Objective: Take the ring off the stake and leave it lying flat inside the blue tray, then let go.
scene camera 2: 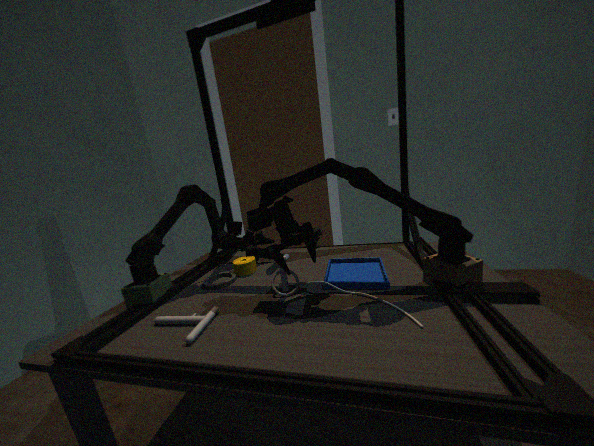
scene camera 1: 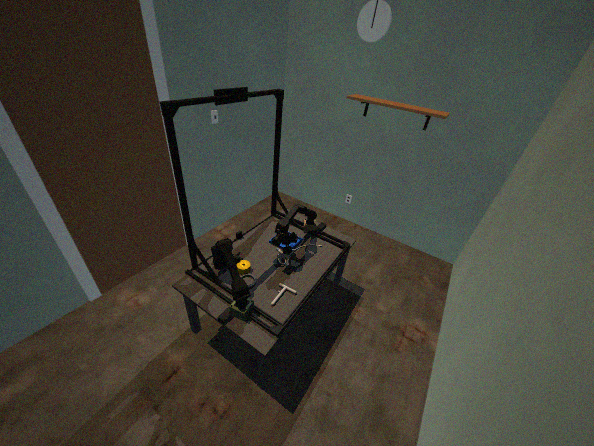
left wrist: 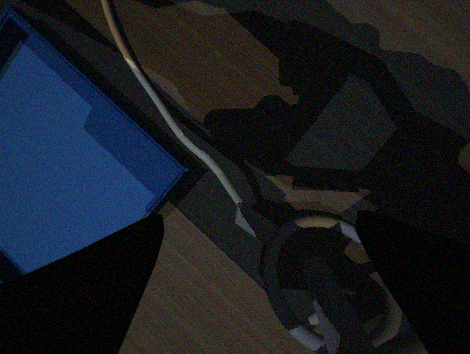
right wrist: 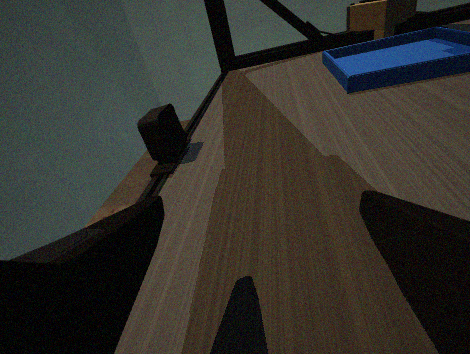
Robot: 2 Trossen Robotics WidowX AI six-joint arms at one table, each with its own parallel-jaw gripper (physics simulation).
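Frame: origin at the left arm's base, x ahead, y left, z up, level; metres.
Seen in the pictures: left gripper, fingertip midpoint: (scene camera 2: 302, 268) (left wrist: 259, 221); right gripper, fingertip midpoint: (scene camera 1: 235, 249) (right wrist: 260, 203); left arm's base at its link origin: (scene camera 2: 451, 258) (scene camera 1: 310, 222); right arm's base at its link origin: (scene camera 2: 146, 280) (scene camera 1: 241, 303).
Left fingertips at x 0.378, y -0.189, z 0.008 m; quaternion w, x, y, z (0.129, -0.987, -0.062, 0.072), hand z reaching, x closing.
Observation:
Pixels of each thing's top centre, then the offset from my left fingertips to it. "spot": a spot on its surface instead.
- grey ring at a spot on its surface: (left wrist: 315, 220) spot: dx +0.040, dy -0.012, dz -0.069 m
- thin stake at its top centre: (scene camera 2: 278, 260) dx +0.062, dy -0.038, dz +0.030 m
- blue tray at its top centre: (left wrist: 25, 178) (right wrist: 399, 47) (scene camera 2: 354, 268) (scene camera 1: 286, 239) dx -0.191, dy -0.010, dz -0.058 m
- yellow cylinder at its top centre: (scene camera 2: 244, 259) (scene camera 1: 243, 264) dx +0.143, dy -0.299, dz -0.030 m
- T at its top centre: (scene camera 2: 177, 320) (scene camera 1: 281, 295) dx +0.362, dy -0.035, dz -0.060 m
The grey ring (scene camera 2: 274, 286) (left wrist: 315, 220) is around the thin stake (scene camera 2: 286, 256) (left wrist: 325, 287) and looks tilted; both are dark and partly shadowed. The blue tray (scene camera 2: 357, 285) (left wrist: 142, 150) (right wrist: 400, 78) lies to the right of them in scene camera 2, and its visible floor holds no ring. My left gripper (scene camera 2: 300, 266) (left wrist: 259, 221) is open above the ring and stake, with nothing between its fingers. My right gripper (right wrist: 260, 203) is open and empty, tilted toward the far side of the table. Its fingers are hard to make out in scene camera 2.
A curved pale rod (scene camera 2: 380, 298) (left wrist: 165, 117) lies by the tray. A yellow cylinder (scene camera 1: 243, 265) (scene camera 2: 244, 268) stands at the left, with another ring on the table near it. Pale sticks forming a T (scene camera 1: 280, 295) (scene camera 2: 201, 327) lie at the front left. A dark box (right wrist: 162, 132) stands at the far edge.

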